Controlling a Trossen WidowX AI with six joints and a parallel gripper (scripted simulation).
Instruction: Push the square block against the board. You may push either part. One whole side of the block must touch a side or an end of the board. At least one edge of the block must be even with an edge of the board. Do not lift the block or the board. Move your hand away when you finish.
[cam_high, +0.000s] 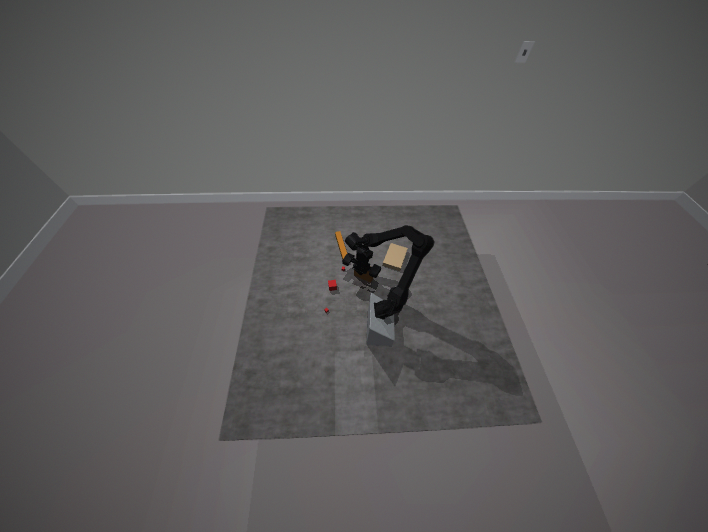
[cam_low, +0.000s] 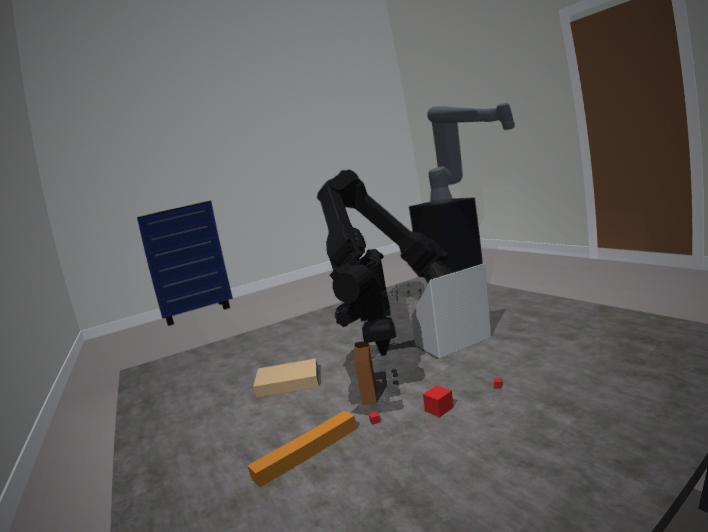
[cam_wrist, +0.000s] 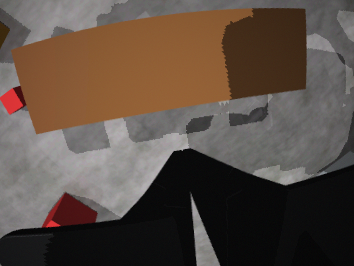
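The brown square block lies 40 mm ahead of my gripper tip, 30 mm below it and 20 mm to the right of it. Round my gripper tip: tan block: 220 mm to the right, 160 mm ahead, 70 mm below; orange board: 240 mm ahead, 90 mm to the left, 70 mm below; red cube: 150 mm to the left, 60 mm below, 20 mm behind.
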